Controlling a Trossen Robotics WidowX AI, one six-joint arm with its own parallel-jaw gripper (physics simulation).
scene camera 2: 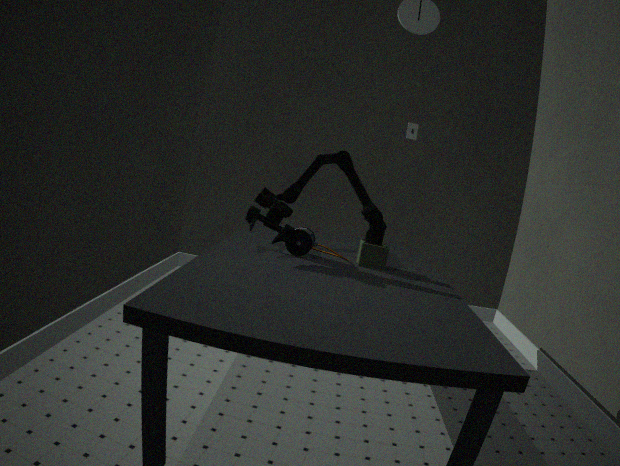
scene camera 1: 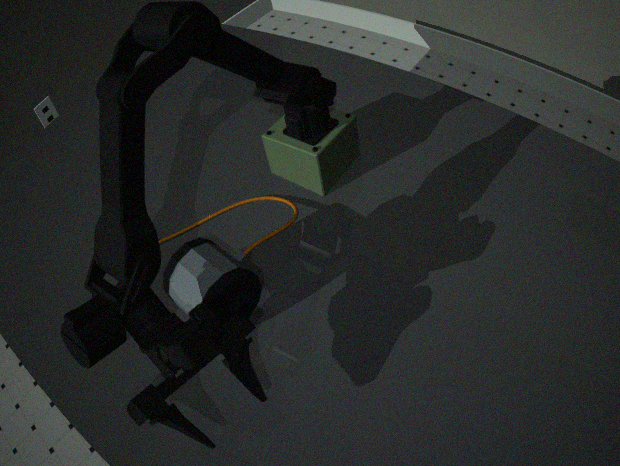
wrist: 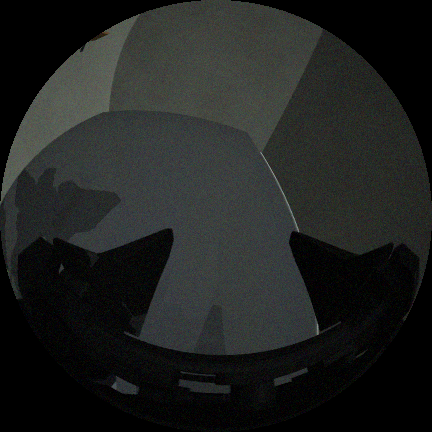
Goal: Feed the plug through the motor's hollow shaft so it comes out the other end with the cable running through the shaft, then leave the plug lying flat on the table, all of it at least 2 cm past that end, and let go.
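The motor has a pale grey faceted body and a dark round end. It lies on its side on the table. The orange cable loops on the base side of the motor; one stretch runs up to the motor's edge, the other passes out of sight behind the arm. The plug and the shaft's opening cannot be made out. My gripper is open and empty, fingers spread wide above the table beside the motor, partly covering it in the scene camera 1 view.
The arm's green base block stands beyond the cable loop. The upper arm arches over the left side. Dark arm shadows lie across the table. The table's edge shows at the lower left in the scene camera 1 view.
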